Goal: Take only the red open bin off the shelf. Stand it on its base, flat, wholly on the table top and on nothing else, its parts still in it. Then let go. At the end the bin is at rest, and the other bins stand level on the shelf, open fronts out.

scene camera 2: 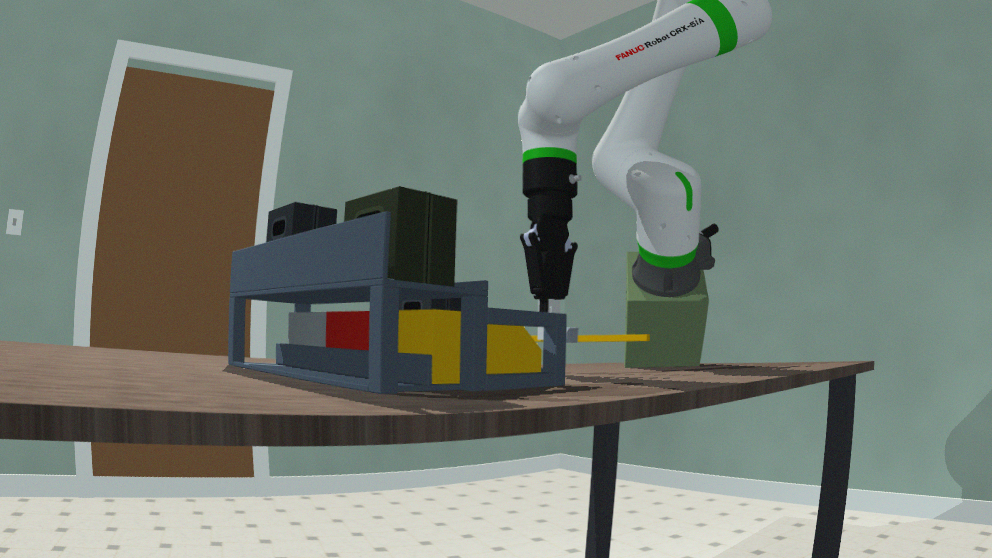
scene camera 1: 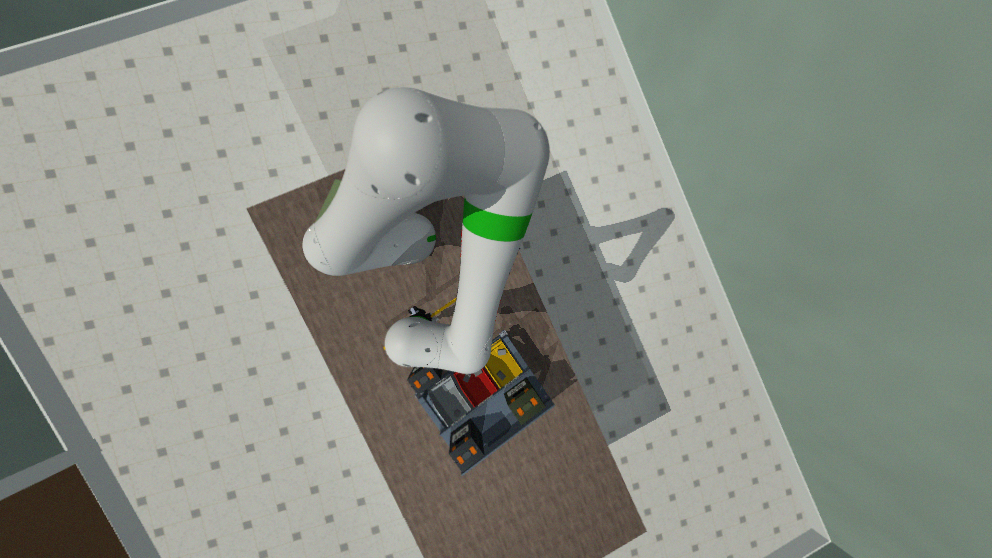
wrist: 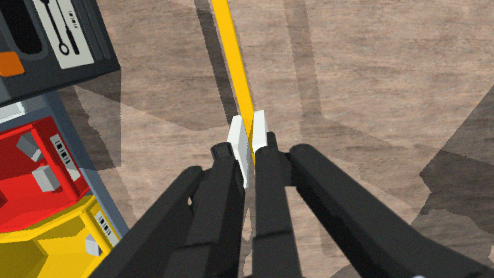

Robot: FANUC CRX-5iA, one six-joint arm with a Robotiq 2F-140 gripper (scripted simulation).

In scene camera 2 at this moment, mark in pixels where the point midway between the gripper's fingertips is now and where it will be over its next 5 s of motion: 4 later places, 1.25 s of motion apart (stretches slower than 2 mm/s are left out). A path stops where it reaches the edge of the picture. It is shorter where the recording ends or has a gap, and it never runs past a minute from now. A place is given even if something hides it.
My gripper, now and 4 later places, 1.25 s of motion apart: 548, 340; 547, 365; 547, 360; 549, 291; 549, 294
